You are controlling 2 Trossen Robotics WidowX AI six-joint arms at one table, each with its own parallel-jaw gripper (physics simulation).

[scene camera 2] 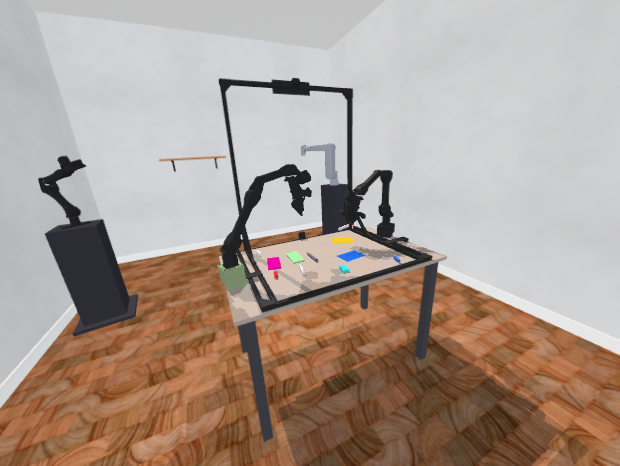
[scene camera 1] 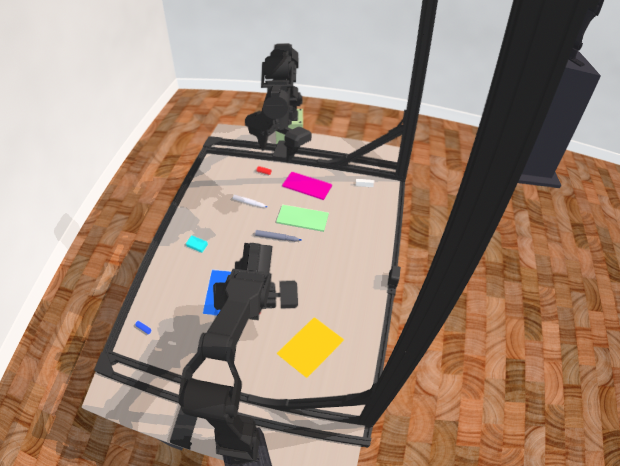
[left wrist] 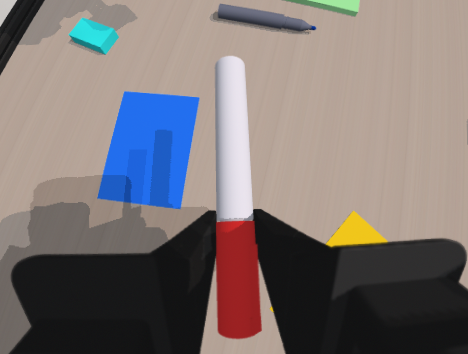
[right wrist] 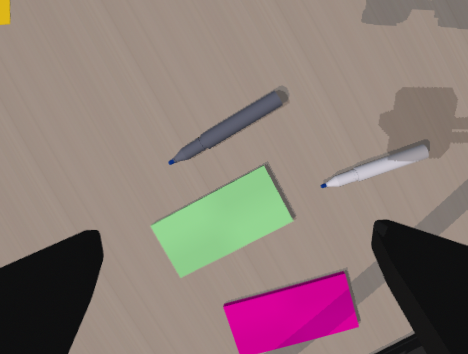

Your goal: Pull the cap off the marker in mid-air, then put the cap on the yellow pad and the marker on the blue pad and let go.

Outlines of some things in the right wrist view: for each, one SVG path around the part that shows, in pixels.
My right gripper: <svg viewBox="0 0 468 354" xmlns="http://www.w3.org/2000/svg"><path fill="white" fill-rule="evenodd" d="M98 230L85 230L0 268L0 354L69 353L92 299L103 262L103 248ZM376 220L373 226L371 241L373 253L389 289L426 354L468 354L468 246L391 220Z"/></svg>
A dark grey marker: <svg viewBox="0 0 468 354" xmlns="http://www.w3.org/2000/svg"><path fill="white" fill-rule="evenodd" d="M275 91L272 91L201 134L201 137L181 148L177 155L168 162L169 165L189 160L281 107L283 104Z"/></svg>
A white pen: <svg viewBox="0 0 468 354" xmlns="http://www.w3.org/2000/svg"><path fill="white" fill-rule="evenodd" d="M428 149L422 144L355 167L353 170L336 175L328 182L321 184L321 188L339 187L351 182L362 181L429 157Z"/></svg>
A green block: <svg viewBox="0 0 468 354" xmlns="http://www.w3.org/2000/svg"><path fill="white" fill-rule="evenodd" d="M264 165L151 225L152 230L180 278L293 221Z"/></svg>
